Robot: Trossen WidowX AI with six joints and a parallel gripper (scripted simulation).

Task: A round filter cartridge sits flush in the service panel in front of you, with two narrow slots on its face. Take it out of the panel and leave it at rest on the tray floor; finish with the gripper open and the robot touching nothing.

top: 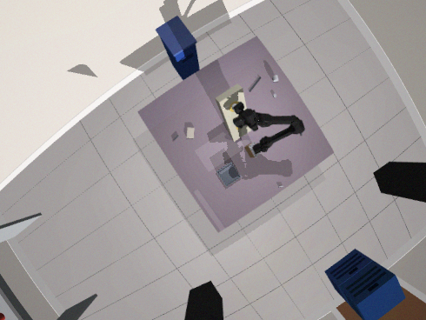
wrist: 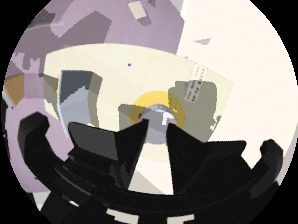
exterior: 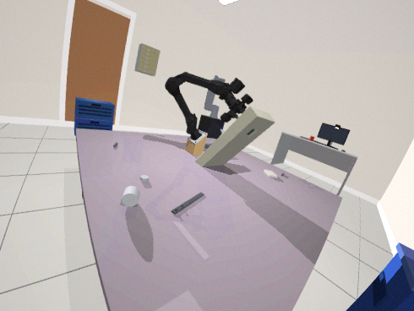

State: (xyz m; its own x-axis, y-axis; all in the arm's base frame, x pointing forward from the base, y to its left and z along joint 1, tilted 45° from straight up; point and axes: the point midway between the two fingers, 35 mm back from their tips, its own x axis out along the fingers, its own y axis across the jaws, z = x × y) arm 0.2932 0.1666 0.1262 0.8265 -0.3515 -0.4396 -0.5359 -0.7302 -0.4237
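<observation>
Right now the grey tray is 410 mm behind my gripper tip, 250 mm to the left of it and 280 mm below it. From my gripper tip the other things lie so: round filter cartridge: 10 mm ahead, 10 mm below; then cream block: 60 mm ahead, 360 mm to the left, 290 mm below.
</observation>
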